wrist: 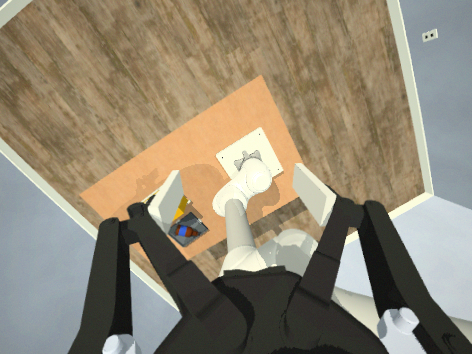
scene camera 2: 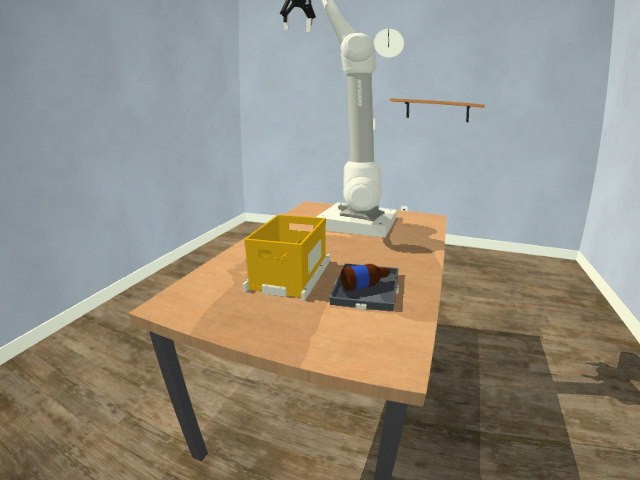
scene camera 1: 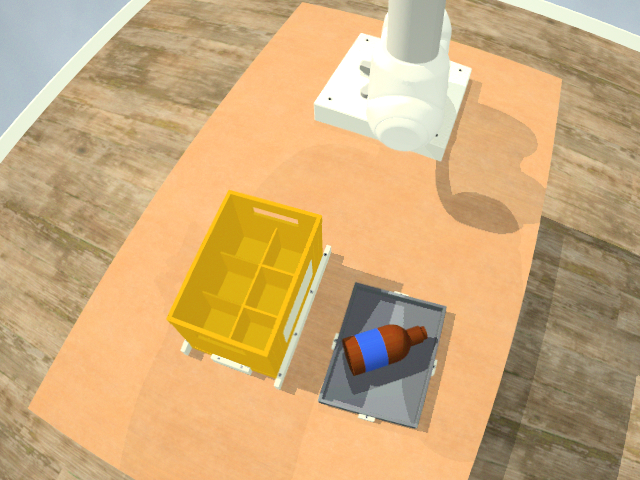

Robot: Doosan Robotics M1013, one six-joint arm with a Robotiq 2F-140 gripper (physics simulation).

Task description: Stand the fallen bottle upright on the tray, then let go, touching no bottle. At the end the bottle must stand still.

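Places are measured from the arm's base along level axes (x back, y down, z right), in centimetres.
Pixels of known places: gripper, fingertip midpoint: (wrist: pixel 238 178) (scene camera 2: pixel 297 30); arm's base, link origin: (scene camera 2: pixel 362 214).
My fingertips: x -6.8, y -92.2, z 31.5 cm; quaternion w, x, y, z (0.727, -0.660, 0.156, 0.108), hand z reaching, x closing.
Note:
Ahead of a thing's pixels: the offset from my fingertips to its top centre. Level surfaces: height alone.
The brown bottle @(dx -54.9, dy +89.5, dz -56.6 cm) (scene camera 1: pixel 383 348) (scene camera 2: pixel 360 276) (wrist: pixel 185 231) with a blue label lies on its side in the dark grey tray @(dx -55.9, dy +94.8, dz -56.9 cm) (scene camera 1: pixel 416 421) (scene camera 2: pixel 361 301) (wrist: pixel 201 223). In scene camera 1 its neck points right and slightly up, toward the tray's right wall, and its base is near the left wall. My gripper (scene camera 2: pixel 297 26) (wrist: pixel 238 178) is open and empty, high above the table at the top of scene camera 2, far from the bottle. In the wrist view its two pale fingertips stand wide apart, with the bottle small in the distance beside the left finger. The gripper does not show in scene camera 1.
A yellow crate @(dx -58.6, dy +79.9, dz -29.6 cm) (scene camera 1: pixel 178 322) (scene camera 2: pixel 275 268) (wrist: pixel 180 212) with compartments stands left of the tray on the table @(dy +97.4 cm) (scene camera 1: pixel 206 413) (scene camera 2: pixel 248 330) (wrist: pixel 240 107), with white strips along its foot. White clips hold the tray's sides. The arm's white base plate (scene camera 1: pixel 341 111) (scene camera 2: pixel 330 223) (wrist: pixel 265 142) is behind them.

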